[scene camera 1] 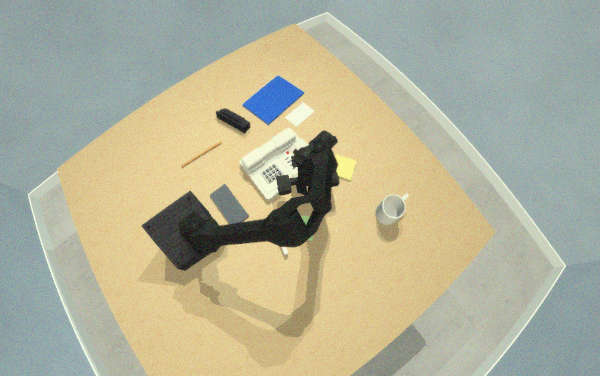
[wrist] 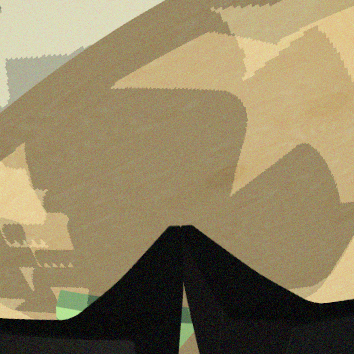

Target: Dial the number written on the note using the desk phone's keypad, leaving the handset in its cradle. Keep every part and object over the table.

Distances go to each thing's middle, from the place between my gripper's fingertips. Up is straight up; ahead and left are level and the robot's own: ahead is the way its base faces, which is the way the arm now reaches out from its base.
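Relative to the white desk phone (scene camera 1: 282, 157), my hand is 1 cm below and 15 cm to the right of it. Offsets from my hand: blue folder (scene camera 1: 275, 97), 40 cm to the left and 15 cm ahead; grey slab (scene camera 1: 224, 199), 14 cm to the left and 22 cm behind; handset (scene camera 1: 254, 158), 21 cm to the left, 3 cm above and 1 cm behind. Going by their middles, of the things named here the phone is the nearest to my hand and the folder the farthest from it.
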